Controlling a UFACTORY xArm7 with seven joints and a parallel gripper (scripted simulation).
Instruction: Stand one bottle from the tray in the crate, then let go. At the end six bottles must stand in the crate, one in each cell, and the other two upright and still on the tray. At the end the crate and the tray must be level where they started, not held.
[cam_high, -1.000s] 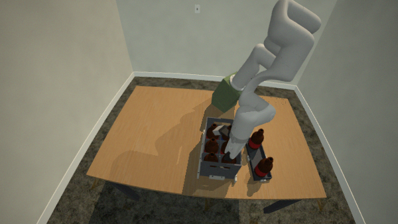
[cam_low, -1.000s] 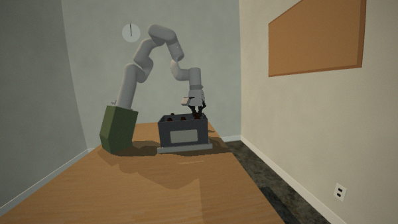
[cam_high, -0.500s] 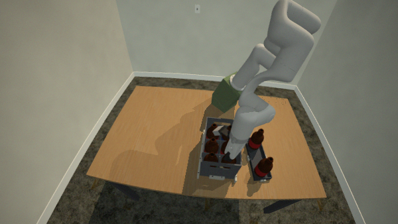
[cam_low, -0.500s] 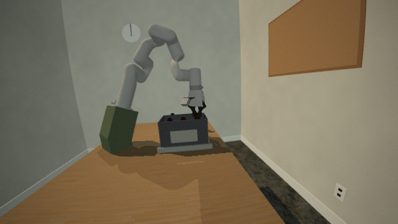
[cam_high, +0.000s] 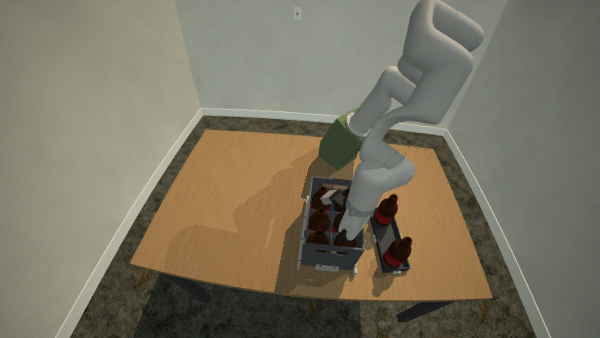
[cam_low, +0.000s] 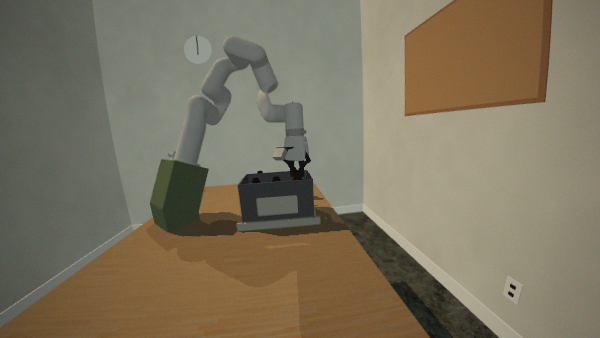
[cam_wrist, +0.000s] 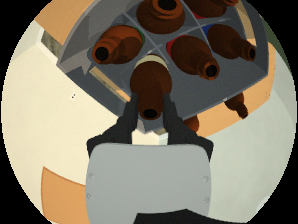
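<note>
The bottle lies 70 mm below my hand. Round my hand: grey crate (90 mm below, 80 mm behind, 50 mm to the right); then narrow tray (180 mm to the left, 170 mm below, 110 mm behind).
</note>
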